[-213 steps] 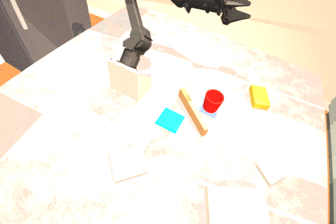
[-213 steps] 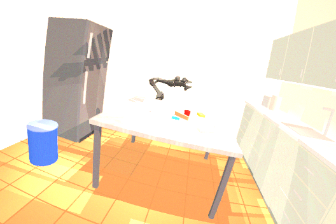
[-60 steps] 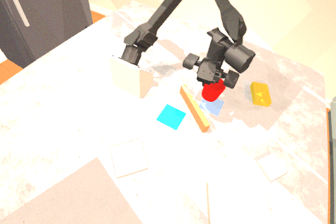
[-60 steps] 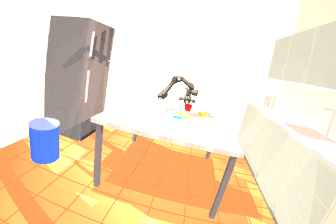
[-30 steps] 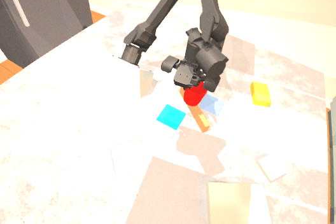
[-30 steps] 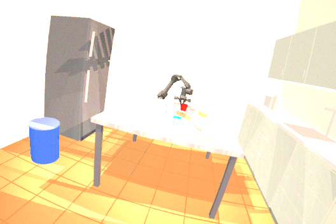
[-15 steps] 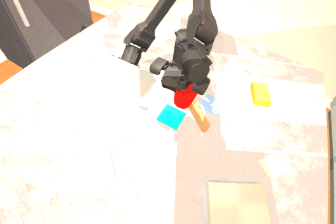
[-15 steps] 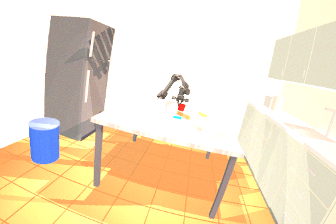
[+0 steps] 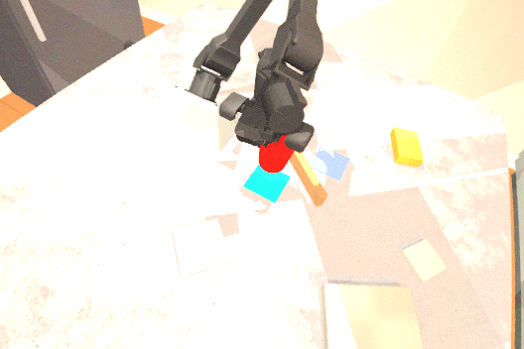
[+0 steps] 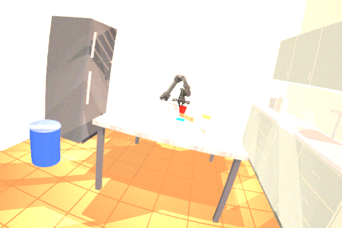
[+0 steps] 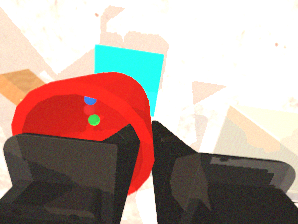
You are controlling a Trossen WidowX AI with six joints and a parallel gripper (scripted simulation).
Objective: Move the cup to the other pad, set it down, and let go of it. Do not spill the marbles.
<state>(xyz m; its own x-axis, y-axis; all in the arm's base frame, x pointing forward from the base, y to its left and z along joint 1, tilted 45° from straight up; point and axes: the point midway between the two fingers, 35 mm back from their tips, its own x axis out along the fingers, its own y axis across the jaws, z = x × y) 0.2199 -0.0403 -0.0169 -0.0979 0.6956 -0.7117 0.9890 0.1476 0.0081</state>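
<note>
Now: the green marble 40 mm ahead of my gripper tip, 20 mm to the left of it and 20 mm below it. Round my gripper tip: blue marble (50 mm ahead, 20 mm below); red cup (30 mm ahead); cyan pad (30 mm ahead, 120 mm below).
</note>
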